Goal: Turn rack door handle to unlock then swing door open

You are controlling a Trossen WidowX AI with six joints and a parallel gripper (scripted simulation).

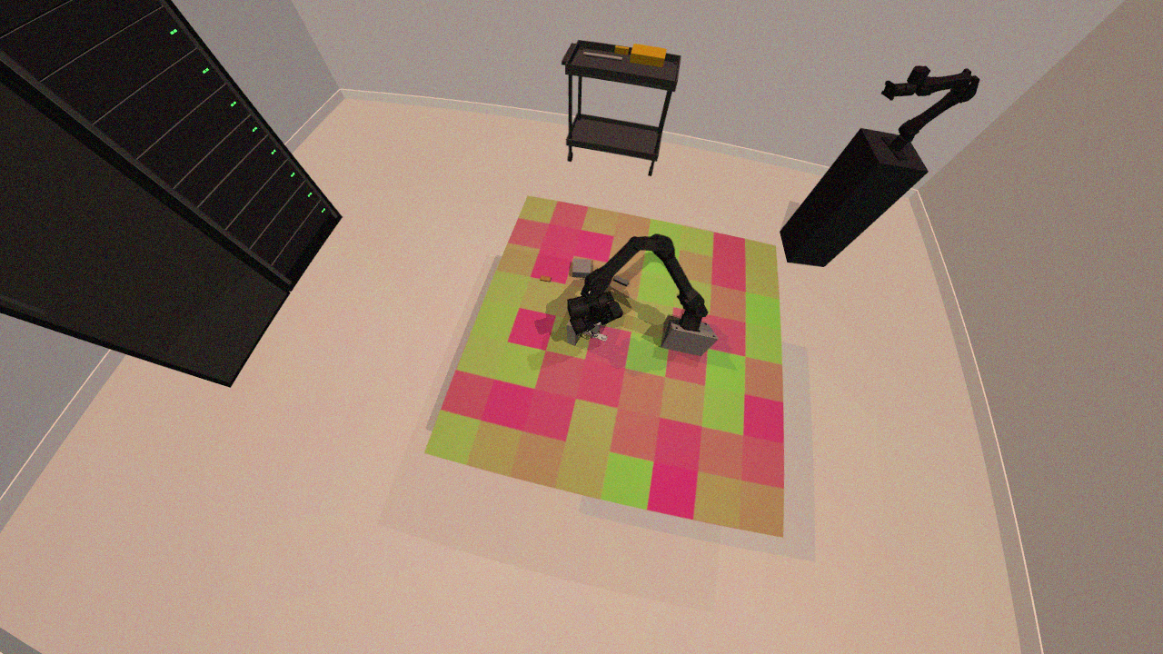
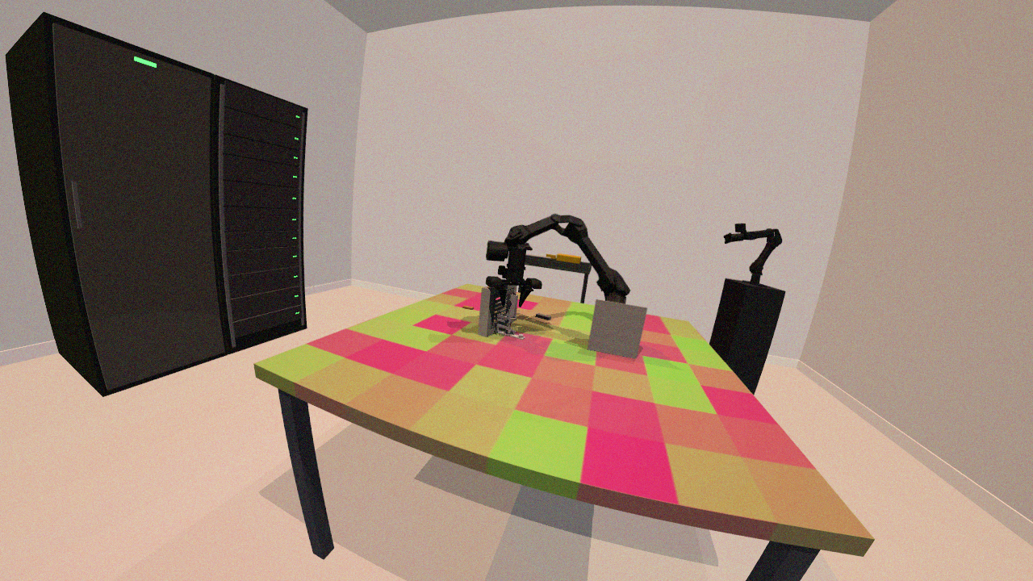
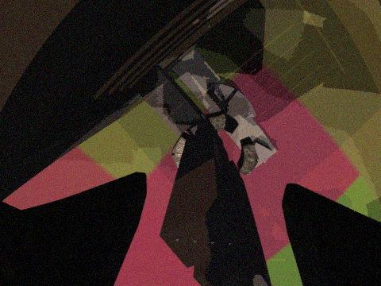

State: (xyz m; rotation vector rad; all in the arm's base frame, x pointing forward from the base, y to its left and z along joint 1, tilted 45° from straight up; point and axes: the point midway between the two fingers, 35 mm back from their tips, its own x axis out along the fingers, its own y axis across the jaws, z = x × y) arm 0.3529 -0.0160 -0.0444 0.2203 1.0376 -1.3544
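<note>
Right now the upright handle is 2 cm below my gripper tip and 1 cm to the right of it. From my gripper tip the other things lie so: grey block 33 cm to the right, 9 cm below, 8 cm ahead; then orange piece 27 cm to the right, 23 cm ahead, 11 cm below.
</note>
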